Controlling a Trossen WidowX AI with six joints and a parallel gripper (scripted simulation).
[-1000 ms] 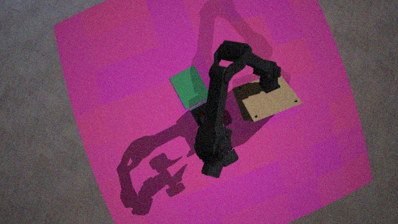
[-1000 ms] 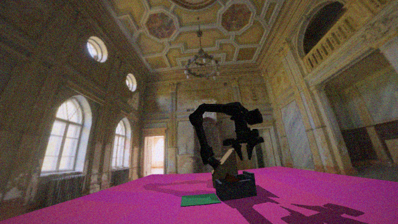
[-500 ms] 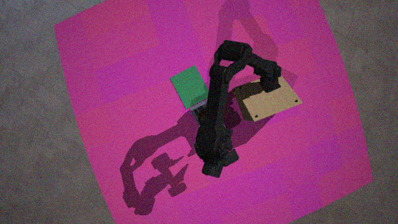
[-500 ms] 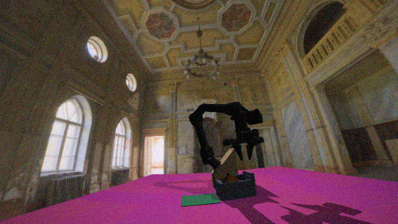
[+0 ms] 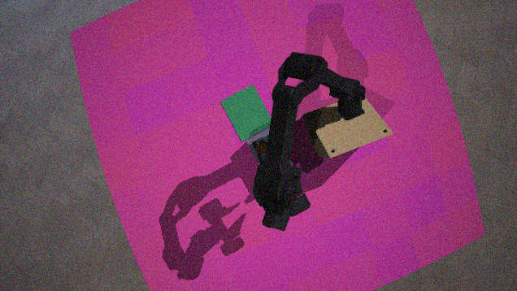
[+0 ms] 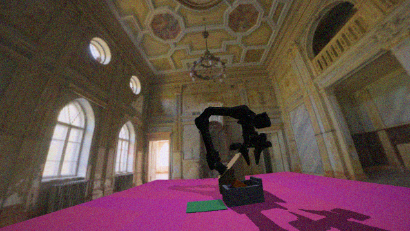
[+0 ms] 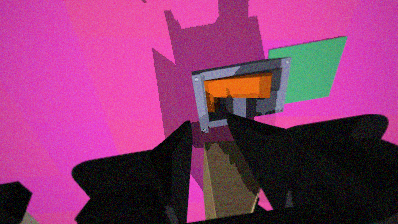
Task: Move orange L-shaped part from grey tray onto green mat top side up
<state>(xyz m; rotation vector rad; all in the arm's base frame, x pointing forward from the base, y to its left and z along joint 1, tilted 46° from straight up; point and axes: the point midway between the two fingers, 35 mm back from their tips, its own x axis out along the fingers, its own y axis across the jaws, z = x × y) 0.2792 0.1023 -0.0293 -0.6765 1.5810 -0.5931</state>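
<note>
The orange l-shaped part is 100 mm below my gripper tip and 40 mm to the right of it. The rest, counted from my gripper tip: green mat: 220 mm to the right, 160 mm below, 10 mm ahead.
</note>
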